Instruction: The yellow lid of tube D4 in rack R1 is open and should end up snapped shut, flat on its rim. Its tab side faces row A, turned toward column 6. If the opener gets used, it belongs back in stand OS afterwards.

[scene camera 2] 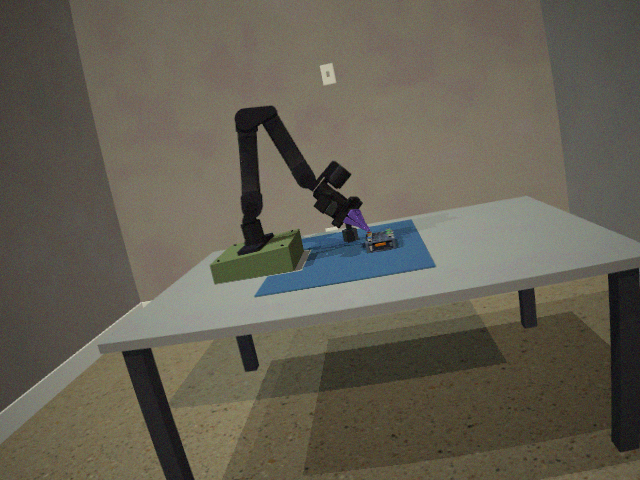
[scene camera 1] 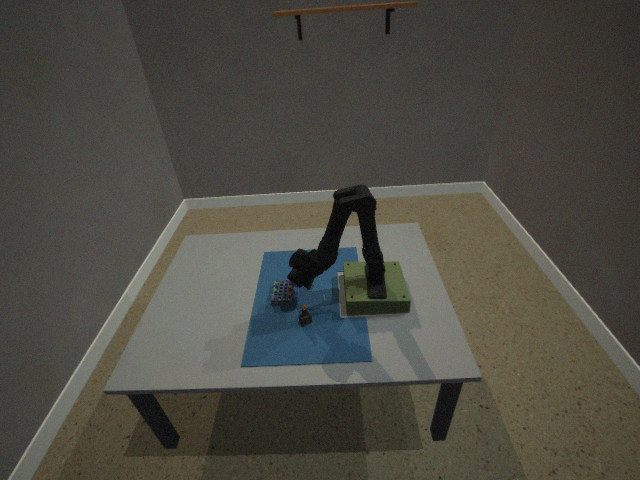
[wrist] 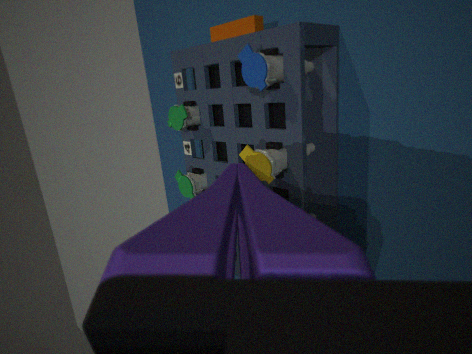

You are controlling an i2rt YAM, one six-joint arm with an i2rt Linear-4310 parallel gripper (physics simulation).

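Frame: origin at the arm's base, x ahead, y left, z up, level; millimetres.
Where they show: gripper, between the fingertips: [scene camera 2: 369,230] [scene camera 1: 289,283] [wrist: 237,176]; arm's base, origin of its link: [scene camera 2: 256,245] [scene camera 1: 375,281].
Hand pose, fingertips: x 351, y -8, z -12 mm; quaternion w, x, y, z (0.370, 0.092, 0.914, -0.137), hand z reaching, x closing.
Each offset is from my fingertips to the top centre of the thing. "spot": to the spot under its first point. Level surfaces: height alone.
The yellow lid @(dx -2, dy -2, dz -10 mm) [wrist: 259,166] is on its tube in rack R1 @(dx +27, dy +4, dz -9 mm) [wrist: 295,95] [scene camera 1: 282,299] [scene camera 2: 381,243]. In the wrist view it lies over the tube mouth and looks slightly slanted against the rim; whether it is snapped cannot be told. Its tab points to the upper left of that view. My gripper [wrist: 237,176] [scene camera 2: 369,230] is shut and empty, its purple fingertips at the lid's lower left in the wrist view; contact cannot be told. The opener @(dx -76, dy +159, dz +31 mm) [scene camera 1: 303,307] shows an orange tip in the dark stand OS @(dx -76, dy +159, dz -14 mm) [scene camera 1: 305,318] [scene camera 2: 350,235].
A blue-lidded tube @(dx +0, dy -41, dz -12 mm) [wrist: 255,70] and two green-lidded tubes [wrist: 177,117] [wrist: 185,184] stand in the same rack. An orange block @(spot: dx +26, dy -60, dz -31 mm) [wrist: 236,29] is at the rack's end. The blue mat @(dz -54 mm) [scene camera 1: 310,351] [scene camera 2: 341,273] lies under rack and stand. The green arm base [scene camera 1: 377,307] [scene camera 2: 255,268] is beside it.
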